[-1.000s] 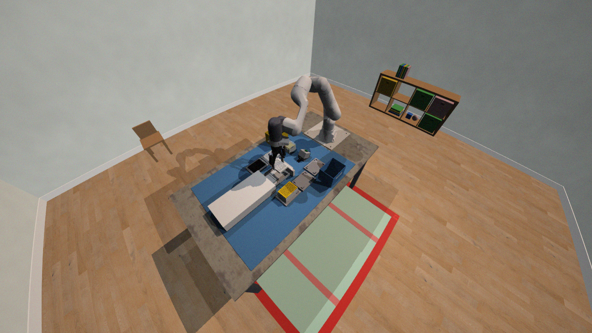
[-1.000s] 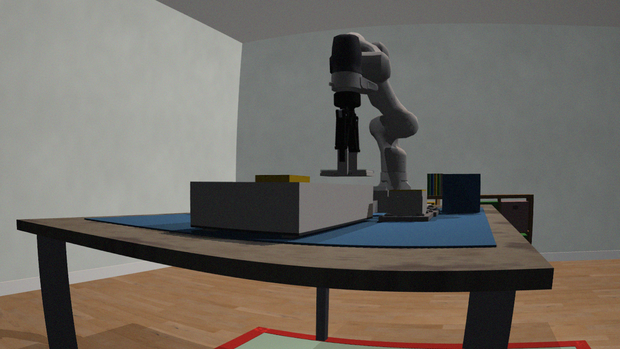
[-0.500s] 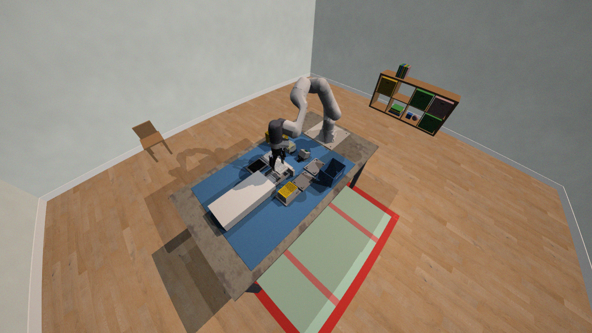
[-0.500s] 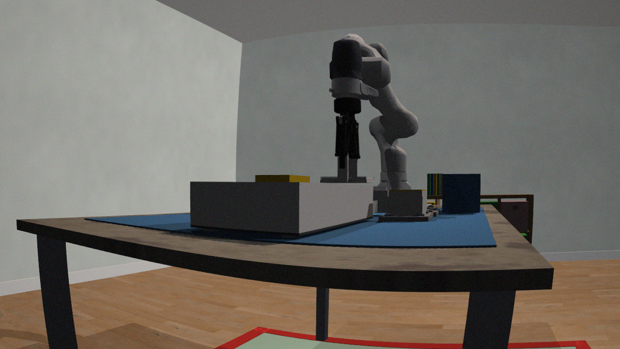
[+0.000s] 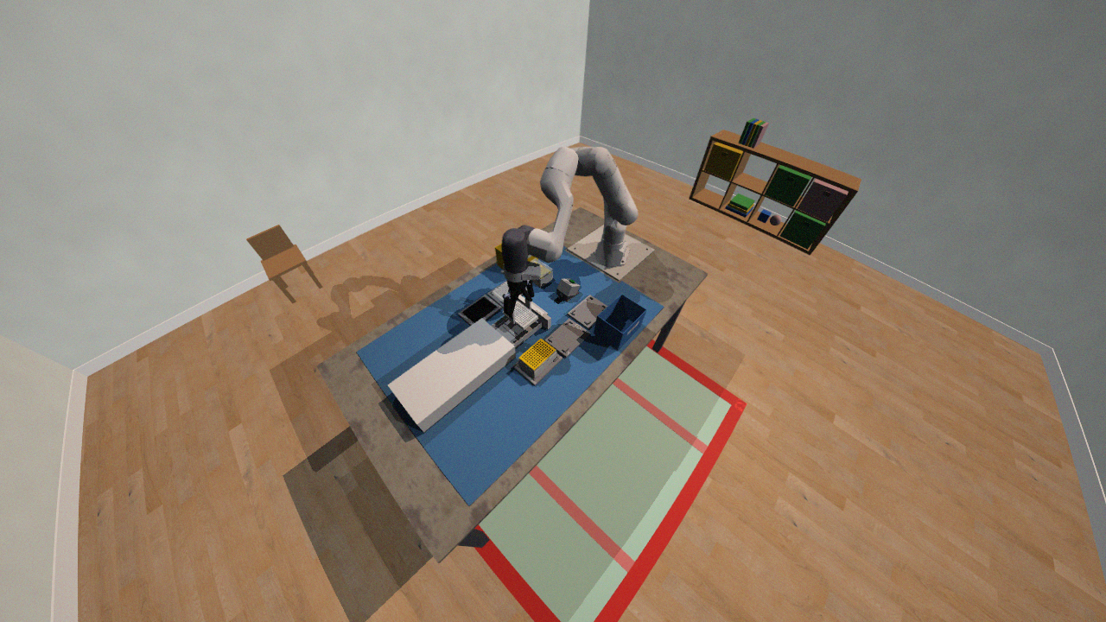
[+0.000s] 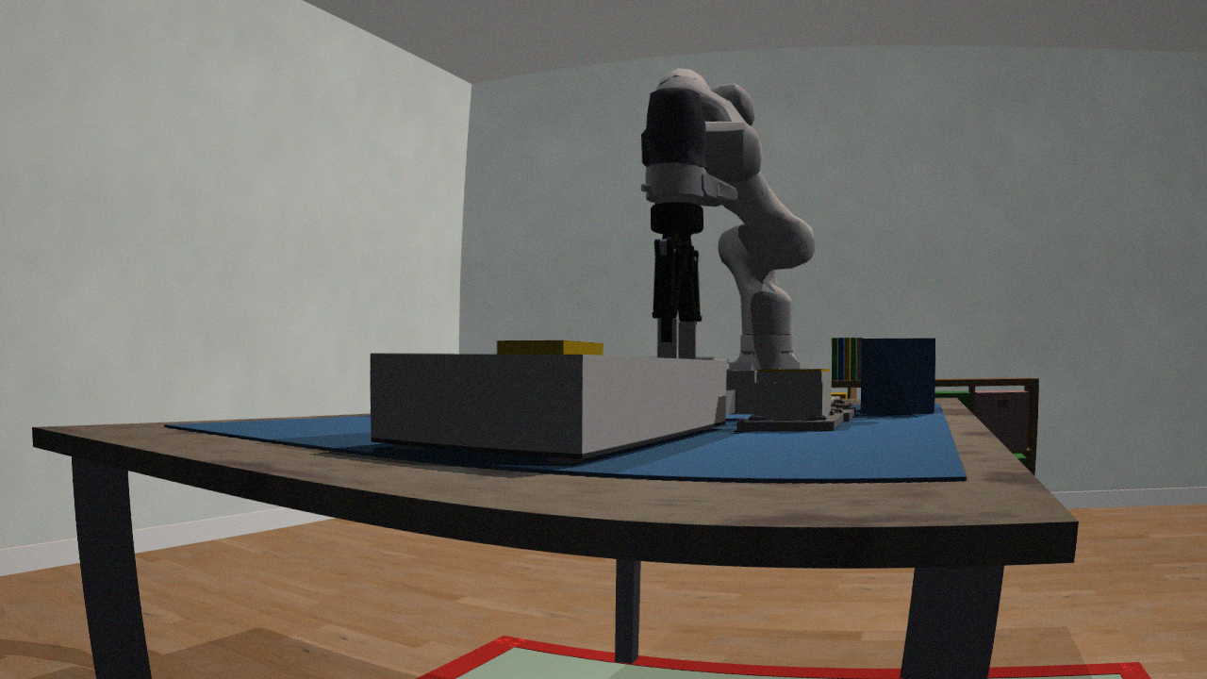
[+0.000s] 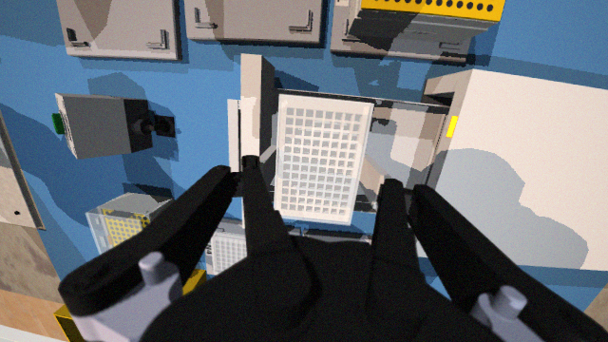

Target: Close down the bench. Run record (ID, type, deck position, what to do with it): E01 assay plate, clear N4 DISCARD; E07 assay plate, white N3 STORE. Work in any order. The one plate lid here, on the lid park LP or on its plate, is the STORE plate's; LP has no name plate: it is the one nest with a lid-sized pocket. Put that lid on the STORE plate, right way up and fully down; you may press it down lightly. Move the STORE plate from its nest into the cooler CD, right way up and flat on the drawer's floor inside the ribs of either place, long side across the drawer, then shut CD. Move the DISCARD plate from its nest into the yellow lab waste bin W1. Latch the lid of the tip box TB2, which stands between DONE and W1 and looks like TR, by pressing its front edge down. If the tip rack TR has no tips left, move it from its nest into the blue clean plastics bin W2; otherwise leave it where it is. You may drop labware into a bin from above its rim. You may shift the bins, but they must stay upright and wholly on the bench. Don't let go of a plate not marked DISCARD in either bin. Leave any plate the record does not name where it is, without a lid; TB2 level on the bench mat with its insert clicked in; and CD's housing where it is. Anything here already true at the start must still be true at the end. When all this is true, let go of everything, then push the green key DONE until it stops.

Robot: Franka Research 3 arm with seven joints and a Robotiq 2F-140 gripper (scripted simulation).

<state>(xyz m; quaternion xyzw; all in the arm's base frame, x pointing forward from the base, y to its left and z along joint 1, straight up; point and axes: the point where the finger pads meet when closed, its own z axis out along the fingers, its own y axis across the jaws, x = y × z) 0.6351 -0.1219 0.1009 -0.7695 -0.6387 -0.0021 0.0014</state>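
The cooler drawer lies 8 cm below my hand, 3 cm ahead of it and 1 cm to the right of it. The rest, counted from my hand: plate lid (1 cm below); then tip rack TR (16 cm to the left, 11 cm ahead, 5 cm below); then white plate (2 cm below).
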